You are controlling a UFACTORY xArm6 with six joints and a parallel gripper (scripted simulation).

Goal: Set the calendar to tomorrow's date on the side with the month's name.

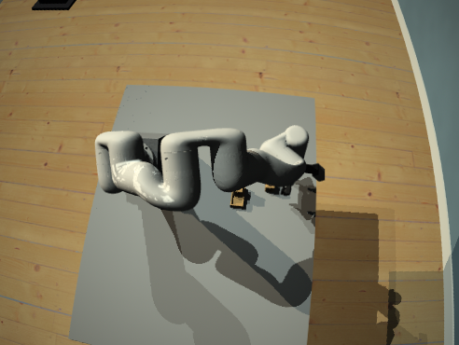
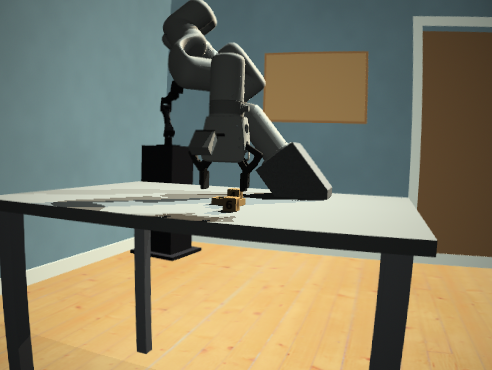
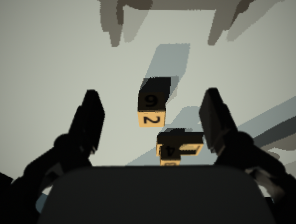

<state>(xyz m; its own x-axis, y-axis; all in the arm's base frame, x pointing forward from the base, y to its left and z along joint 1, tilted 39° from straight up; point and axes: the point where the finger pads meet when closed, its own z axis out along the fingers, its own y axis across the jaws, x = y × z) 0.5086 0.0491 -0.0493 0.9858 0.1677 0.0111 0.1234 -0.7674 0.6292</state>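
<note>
Now: hand 50 mm past the wooden number cube, 10 mm to the left of it and 50 mm above it. The rest, counted from my hand: wooden calendar tray (150 mm behind, 70 mm to the right, 50 mm below).
</note>
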